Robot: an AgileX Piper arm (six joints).
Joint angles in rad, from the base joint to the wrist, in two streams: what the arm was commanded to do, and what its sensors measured. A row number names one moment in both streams.
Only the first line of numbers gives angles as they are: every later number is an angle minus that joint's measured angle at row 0.
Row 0, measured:
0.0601, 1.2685, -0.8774, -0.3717, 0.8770, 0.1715
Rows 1 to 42, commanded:
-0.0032, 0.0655, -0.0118, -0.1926, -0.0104, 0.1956
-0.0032, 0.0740, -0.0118, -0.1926, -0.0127, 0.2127
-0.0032, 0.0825, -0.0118, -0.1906, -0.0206, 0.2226
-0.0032, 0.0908, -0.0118, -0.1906, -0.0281, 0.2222
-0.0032, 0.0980, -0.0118, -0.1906, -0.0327, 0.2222
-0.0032, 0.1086, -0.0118, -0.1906, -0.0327, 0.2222
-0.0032, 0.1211, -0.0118, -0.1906, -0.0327, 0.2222
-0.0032, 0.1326, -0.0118, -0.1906, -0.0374, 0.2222
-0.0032, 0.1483, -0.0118, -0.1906, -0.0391, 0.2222
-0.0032, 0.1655, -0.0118, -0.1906, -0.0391, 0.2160
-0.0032, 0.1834, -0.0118, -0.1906, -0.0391, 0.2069
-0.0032, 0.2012, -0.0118, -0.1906, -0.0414, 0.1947
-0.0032, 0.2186, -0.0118, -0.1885, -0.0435, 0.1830
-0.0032, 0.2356, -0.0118, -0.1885, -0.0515, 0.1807
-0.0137, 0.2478, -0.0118, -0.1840, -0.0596, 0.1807
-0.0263, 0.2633, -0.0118, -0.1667, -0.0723, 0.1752
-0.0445, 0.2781, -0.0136, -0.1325, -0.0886, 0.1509
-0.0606, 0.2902, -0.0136, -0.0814, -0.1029, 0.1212
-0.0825, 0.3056, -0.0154, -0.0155, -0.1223, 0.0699
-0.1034, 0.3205, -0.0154, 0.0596, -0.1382, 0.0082
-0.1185, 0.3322, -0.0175, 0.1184, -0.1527, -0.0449
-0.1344, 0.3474, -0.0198, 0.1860, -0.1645, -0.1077
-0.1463, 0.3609, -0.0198, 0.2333, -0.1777, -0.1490
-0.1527, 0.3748, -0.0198, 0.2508, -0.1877, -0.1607
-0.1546, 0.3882, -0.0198, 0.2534, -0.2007, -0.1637
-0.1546, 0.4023, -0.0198, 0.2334, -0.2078, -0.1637
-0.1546, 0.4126, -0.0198, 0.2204, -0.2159, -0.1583
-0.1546, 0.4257, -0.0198, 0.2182, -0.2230, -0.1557
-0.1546, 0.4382, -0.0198, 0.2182, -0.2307, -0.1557
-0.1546, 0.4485, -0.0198, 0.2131, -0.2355, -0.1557
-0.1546, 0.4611, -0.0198, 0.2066, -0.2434, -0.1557
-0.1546, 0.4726, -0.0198, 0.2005, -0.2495, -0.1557
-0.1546, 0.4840, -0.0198, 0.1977, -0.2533, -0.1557
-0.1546, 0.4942, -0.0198, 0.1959, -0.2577, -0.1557
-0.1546, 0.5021, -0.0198, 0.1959, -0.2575, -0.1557
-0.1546, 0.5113, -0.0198, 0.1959, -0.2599, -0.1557
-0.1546, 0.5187, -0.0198, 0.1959, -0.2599, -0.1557
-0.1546, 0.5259, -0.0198, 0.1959, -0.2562, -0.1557
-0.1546, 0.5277, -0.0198, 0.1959, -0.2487, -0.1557
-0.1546, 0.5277, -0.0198, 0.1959, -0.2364, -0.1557
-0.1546, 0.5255, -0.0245, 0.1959, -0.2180, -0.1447
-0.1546, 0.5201, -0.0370, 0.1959, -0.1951, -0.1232
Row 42, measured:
-0.1530, 0.5116, -0.0198, 0.1575, -0.2396, -0.1489
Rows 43 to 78, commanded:
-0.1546, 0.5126, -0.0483, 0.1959, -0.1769, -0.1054
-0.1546, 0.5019, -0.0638, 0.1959, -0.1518, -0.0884
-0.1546, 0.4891, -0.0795, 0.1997, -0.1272, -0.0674
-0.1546, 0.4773, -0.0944, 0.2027, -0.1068, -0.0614
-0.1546, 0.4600, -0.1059, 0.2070, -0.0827, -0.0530
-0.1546, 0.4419, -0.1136, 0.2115, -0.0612, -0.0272
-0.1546, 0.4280, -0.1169, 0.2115, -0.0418, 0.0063
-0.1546, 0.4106, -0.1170, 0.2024, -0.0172, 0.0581
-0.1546, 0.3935, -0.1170, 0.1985, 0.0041, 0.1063
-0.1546, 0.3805, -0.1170, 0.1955, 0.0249, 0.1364
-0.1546, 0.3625, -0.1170, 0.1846, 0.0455, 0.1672
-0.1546, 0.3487, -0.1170, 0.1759, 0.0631, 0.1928
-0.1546, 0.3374, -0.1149, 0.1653, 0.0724, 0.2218
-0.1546, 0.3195, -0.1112, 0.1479, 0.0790, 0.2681
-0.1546, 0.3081, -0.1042, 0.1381, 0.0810, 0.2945
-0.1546, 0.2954, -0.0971, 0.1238, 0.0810, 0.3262
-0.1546, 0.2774, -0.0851, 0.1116, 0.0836, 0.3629
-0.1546, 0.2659, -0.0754, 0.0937, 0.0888, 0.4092
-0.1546, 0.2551, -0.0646, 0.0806, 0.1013, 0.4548
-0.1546, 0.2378, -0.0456, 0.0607, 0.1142, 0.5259
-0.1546, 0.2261, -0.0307, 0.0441, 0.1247, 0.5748
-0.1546, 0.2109, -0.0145, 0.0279, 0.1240, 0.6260
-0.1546, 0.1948, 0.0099, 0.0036, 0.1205, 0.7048
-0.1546, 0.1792, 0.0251, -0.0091, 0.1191, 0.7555
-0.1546, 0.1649, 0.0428, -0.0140, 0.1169, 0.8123
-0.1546, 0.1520, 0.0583, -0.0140, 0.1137, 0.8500
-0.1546, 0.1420, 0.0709, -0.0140, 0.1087, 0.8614
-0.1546, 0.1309, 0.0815, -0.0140, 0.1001, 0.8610
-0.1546, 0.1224, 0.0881, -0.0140, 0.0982, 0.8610
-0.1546, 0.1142, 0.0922, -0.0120, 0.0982, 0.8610
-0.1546, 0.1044, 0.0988, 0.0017, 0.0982, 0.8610
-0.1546, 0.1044, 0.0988, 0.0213, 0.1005, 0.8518
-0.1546, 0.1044, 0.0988, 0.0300, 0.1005, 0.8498
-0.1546, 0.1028, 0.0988, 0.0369, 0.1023, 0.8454
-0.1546, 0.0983, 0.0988, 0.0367, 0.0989, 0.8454
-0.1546, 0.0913, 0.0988, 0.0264, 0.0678, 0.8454
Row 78, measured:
-0.1532, 0.1141, 0.0998, 0.0389, 0.1005, 0.8435
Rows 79 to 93, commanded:
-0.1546, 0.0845, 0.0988, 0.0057, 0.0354, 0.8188
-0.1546, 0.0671, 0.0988, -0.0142, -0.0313, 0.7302
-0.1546, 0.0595, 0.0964, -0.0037, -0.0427, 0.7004
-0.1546, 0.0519, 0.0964, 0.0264, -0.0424, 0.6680
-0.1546, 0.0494, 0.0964, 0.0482, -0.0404, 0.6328
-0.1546, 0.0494, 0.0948, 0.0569, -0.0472, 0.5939
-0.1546, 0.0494, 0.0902, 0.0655, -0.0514, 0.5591
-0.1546, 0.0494, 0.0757, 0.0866, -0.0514, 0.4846
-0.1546, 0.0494, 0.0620, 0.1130, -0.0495, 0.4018
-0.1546, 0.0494, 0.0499, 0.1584, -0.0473, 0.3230
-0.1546, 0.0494, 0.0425, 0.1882, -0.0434, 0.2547
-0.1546, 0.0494, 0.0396, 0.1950, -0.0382, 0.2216
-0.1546, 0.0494, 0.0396, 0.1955, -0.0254, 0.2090
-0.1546, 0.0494, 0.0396, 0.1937, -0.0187, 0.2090
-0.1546, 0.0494, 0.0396, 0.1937, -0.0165, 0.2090
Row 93, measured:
-0.1532, 0.0589, 0.0512, 0.1891, -0.0275, 0.2536
